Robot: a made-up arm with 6 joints. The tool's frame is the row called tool.
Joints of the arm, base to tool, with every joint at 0 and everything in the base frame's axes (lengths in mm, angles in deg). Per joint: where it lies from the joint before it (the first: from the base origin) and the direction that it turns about. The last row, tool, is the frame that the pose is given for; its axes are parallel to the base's.
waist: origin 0 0 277 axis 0 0 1
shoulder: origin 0 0 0 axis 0 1 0
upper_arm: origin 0 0 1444 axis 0 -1 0
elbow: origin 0 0 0 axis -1 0 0
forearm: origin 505 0 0 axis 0 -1 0
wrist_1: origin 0 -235 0 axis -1 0 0
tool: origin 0 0 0
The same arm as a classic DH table. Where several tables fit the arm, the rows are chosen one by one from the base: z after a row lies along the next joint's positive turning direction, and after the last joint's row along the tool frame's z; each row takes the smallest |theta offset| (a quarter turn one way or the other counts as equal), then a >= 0, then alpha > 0; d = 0 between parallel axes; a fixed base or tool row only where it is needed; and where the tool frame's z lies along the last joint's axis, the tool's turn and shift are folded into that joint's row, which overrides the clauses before.
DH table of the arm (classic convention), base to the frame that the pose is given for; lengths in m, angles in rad. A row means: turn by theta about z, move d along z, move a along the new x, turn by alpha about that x. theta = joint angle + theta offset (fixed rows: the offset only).
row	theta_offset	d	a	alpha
waist	0	0.277	0	-1.5708
shoulder	-1.5708	0	1.444	3.1416
upper_arm	0	0	0	-1.5708
elbow	0	-0.505	0	1.5708
forearm	0	0.235	0	-1.5708
wrist_1	1.5708	0	0	1.5708
tool (fixed)	-1.5708	0	0	0

